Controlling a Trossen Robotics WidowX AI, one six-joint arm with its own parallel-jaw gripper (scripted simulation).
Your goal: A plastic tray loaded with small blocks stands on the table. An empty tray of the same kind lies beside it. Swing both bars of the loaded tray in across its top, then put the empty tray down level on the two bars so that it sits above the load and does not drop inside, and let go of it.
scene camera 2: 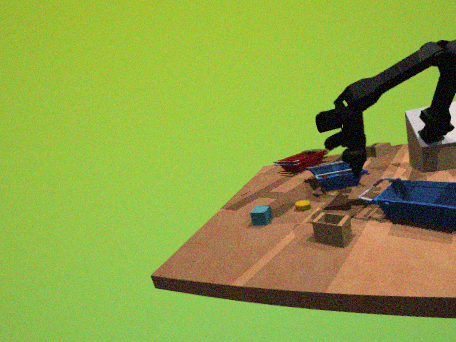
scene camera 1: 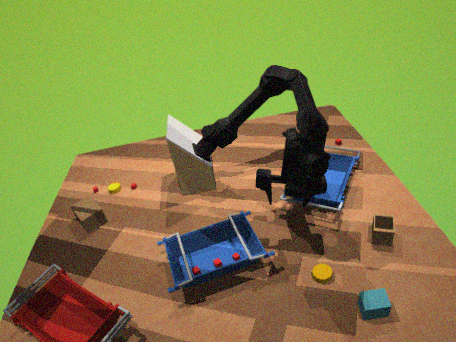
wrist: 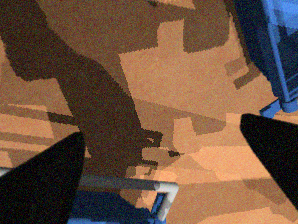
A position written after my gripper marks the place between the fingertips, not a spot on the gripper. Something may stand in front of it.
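Note:
My gripper (scene camera 1: 286, 205), (scene camera 2: 357, 170), (wrist: 163, 130): open, holding nothing. Blue tray (scene camera 1: 340, 166). Teal cube (scene camera 1: 374, 304), out of frame in the wrist view.

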